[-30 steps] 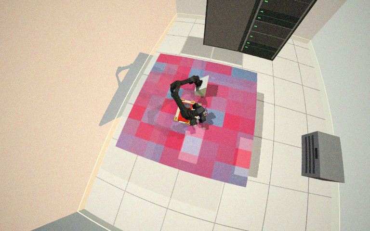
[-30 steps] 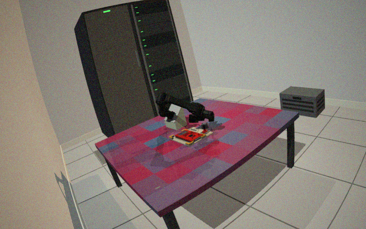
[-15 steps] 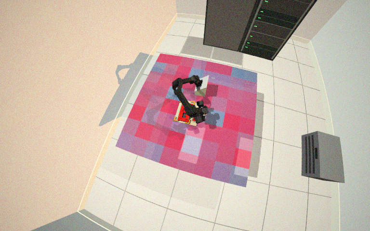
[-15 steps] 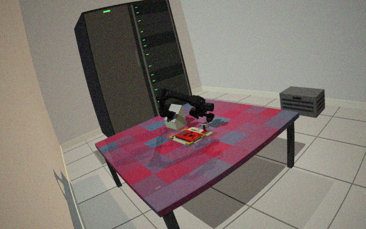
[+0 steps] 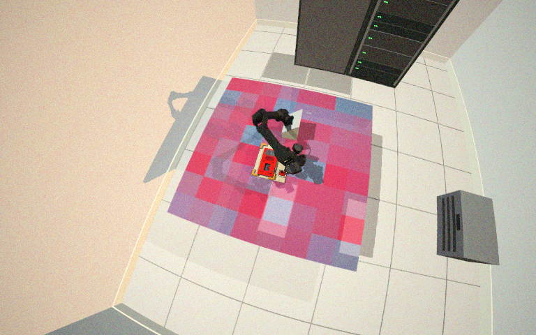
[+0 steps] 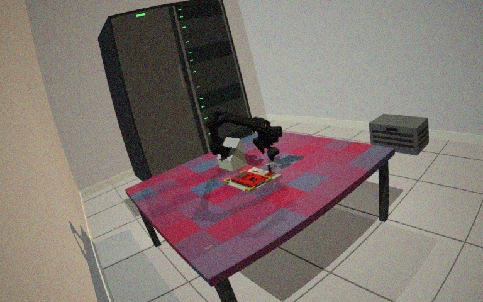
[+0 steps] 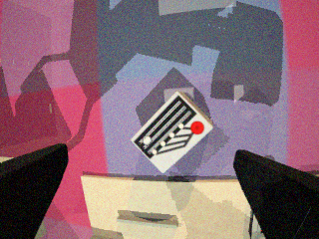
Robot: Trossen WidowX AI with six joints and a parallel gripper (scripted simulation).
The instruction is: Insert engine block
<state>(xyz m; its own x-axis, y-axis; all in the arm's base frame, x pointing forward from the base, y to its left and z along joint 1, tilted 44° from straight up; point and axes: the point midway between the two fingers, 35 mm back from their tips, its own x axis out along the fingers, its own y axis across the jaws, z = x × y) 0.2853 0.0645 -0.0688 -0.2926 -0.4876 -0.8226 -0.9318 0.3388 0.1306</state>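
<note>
Right now the grey engine block is 1 cm to the left of my gripper tip and 5 cm below it. The rest, counted from my gripper tip: beige fixture plate (3 cm ahead, 17 cm to the right, 6 cm below).
</note>
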